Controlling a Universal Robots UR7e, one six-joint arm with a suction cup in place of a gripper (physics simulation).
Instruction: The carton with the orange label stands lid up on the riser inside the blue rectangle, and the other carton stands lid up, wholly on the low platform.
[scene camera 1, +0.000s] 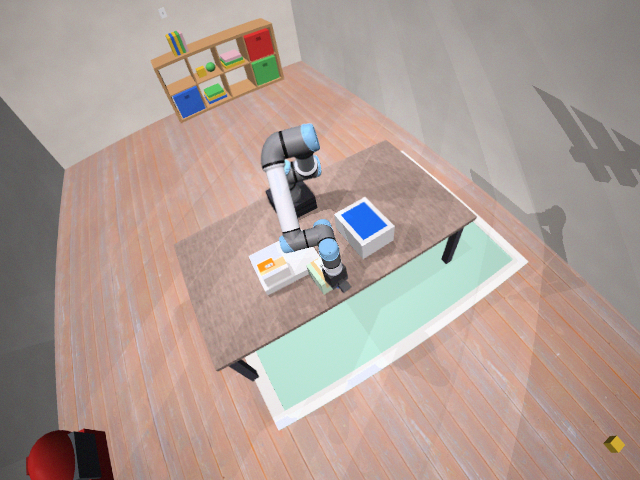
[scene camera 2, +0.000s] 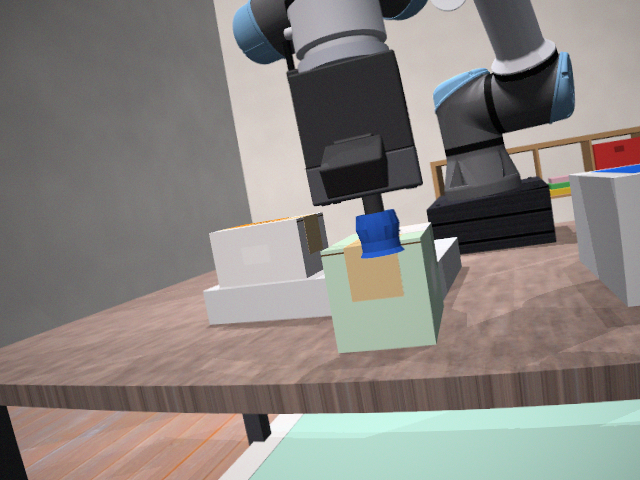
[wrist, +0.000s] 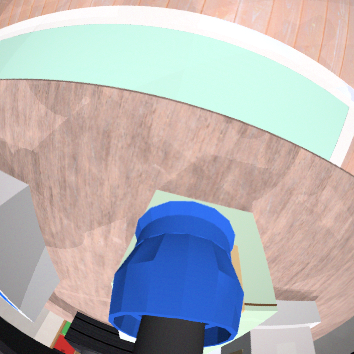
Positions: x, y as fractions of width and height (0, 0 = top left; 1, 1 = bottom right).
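My suction cup (scene camera 2: 0.59, 0.49) holds nothing, and it is 12 cm from the middle of a pale green carton (scene camera 2: 0.62, 0.63). I can see the pale green carton in the wrist view (wrist: 0.70, 0.73) too. A white carton with orange label (wrist: 0.86, 0.94) rests on a low white platform (scene camera 2: 0.47, 0.62). The low white platform is also visible in scene camera 1 (scene camera 1: 0.46, 0.54). On the table rests a white riser with blue rectangle (scene camera 2: 0.94, 0.41), and I see the white riser with blue rectangle in scene camera 1 (scene camera 1: 0.57, 0.48) and in the wrist view (wrist: 0.10, 0.78) as well.
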